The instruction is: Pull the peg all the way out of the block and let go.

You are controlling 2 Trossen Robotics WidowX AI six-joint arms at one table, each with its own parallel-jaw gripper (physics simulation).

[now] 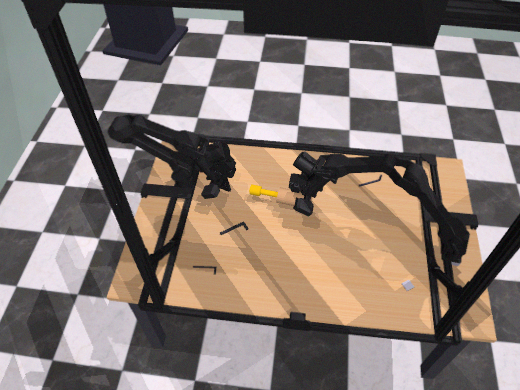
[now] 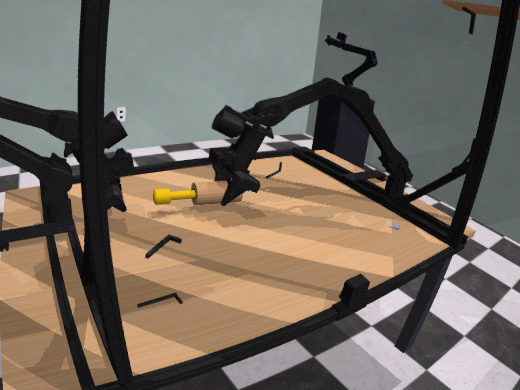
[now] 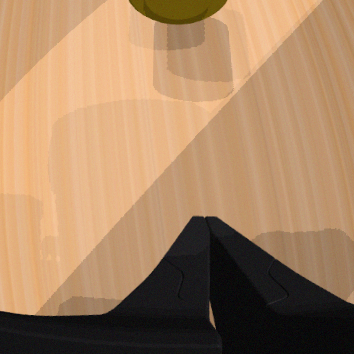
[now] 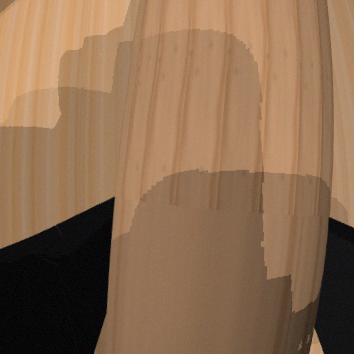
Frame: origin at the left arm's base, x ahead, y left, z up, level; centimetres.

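Seen in the pictures: left gripper, between the fingertips: (image 1: 229,190) (image 2: 125,210) (image 3: 202,227); right gripper, between the fingertips: (image 1: 295,202) (image 2: 217,200) (image 4: 207,211); left arm's base, origin of its link: (image 1: 184,183) (image 2: 58,218); right arm's base, origin of its link: (image 1: 451,253) (image 2: 393,193).
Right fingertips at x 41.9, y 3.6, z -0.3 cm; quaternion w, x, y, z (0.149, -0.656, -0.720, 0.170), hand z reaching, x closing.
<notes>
Offsets run from my right fingertips to a thing's top centre. Level surfaces: height alone.
The wooden cylindrical block @(dy +0.0, dx -0.4, dz +5.3 cm) (image 1: 284,195) (image 2: 207,193) (image 4: 225,125) is held level above the table by my right gripper (image 1: 300,197) (image 4: 207,211), which is shut on it. The yellow peg @(dy -0.6, dx -10.6, dz +4.5 cm) (image 1: 256,190) (image 2: 161,196) (image 3: 177,10) sticks out level from the block's left end, its thick head outward and a long stretch of thin shaft showing. The shaft runs to the block's end face; how much is inside is hidden. My left gripper (image 1: 220,190) (image 2: 118,202) (image 3: 202,227) is shut and empty, a short gap left of the peg's head, its fingertips touching each other.
Black hex keys lie on the wooden table @(dz -1.6 cm) (image 1: 320,280) (image 2: 260,320): one @(dy -17.4, dx -17.5, dz -0.8 cm) (image 1: 233,228) (image 2: 162,245) front left of the block, another @(dy -34.8, dx -21.8, dz -1.0 cm) (image 1: 205,267) (image 2: 160,300) nearer the front, a third @(dy +18.5, dx +24.5, dz +1.5 cm) (image 1: 370,181) (image 2: 275,171) behind. A small grey piece @(dy -20.8, dx +43.2, dz -1.4 cm) (image 1: 408,285) (image 2: 394,226) lies at the right. Black frame posts surround the table.
</notes>
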